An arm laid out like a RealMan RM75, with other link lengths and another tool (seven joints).
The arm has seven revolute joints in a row. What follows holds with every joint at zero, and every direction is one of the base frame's. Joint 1 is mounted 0.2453 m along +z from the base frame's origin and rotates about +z. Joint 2 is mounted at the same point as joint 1 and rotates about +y. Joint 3 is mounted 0.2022 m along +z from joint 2 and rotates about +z. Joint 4 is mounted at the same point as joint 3 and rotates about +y. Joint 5 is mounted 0.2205 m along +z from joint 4 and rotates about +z. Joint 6 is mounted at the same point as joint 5 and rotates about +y. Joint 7 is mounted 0.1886 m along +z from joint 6 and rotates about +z. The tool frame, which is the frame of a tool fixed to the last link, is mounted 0.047 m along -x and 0.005 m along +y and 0.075 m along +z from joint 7; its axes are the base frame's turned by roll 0.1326, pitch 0 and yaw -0.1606 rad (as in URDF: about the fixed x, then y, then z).
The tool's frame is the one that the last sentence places.
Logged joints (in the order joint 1, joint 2, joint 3, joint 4, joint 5, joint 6, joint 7), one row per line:
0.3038 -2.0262 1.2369 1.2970 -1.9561 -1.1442 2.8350
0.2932 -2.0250 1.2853 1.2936 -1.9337 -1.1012 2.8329
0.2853 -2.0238 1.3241 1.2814 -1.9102 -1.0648 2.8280
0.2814 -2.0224 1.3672 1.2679 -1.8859 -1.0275 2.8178
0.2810 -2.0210 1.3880 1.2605 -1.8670 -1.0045 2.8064
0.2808 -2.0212 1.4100 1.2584 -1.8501 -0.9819 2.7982
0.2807 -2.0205 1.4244 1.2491 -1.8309 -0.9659 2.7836
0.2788 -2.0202 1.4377 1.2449 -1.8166 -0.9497 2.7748
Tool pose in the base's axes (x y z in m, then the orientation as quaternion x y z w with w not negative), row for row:
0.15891 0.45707 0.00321 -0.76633 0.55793 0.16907 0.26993
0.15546 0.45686 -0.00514 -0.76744 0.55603 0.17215 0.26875
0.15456 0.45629 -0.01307 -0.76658 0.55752 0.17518 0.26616
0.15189 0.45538 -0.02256 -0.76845 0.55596 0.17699 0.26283
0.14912 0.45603 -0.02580 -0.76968 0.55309 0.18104 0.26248
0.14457 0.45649 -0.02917 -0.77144 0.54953 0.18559 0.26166
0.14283 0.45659 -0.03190 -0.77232 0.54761 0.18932 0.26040
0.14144 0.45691 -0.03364 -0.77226 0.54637 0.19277 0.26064
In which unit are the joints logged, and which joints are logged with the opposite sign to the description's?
The joints are logged in radians. Opposite sign: joint 2, joint 3, joint 4.
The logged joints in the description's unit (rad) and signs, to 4 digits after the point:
0.3038 2.0262 -1.2369 -1.2970 -1.9561 -1.1442 2.8350
0.2932 2.0250 -1.2853 -1.2936 -1.9337 -1.1012 2.8329
0.2853 2.0238 -1.3241 -1.2814 -1.9102 -1.0648 2.8280
0.2814 2.0224 -1.3672 -1.2679 -1.8859 -1.0275 2.8178
0.2810 2.0210 -1.3880 -1.2605 -1.8670 -1.0045 2.8064
0.2808 2.0212 -1.4100 -1.2584 -1.8501 -0.9819 2.7982
0.2807 2.0205 -1.4244 -1.2491 -1.8309 -0.9659 2.7836
0.2788 2.0202 -1.4377 -1.2449 -1.8166 -0.9497 2.7748

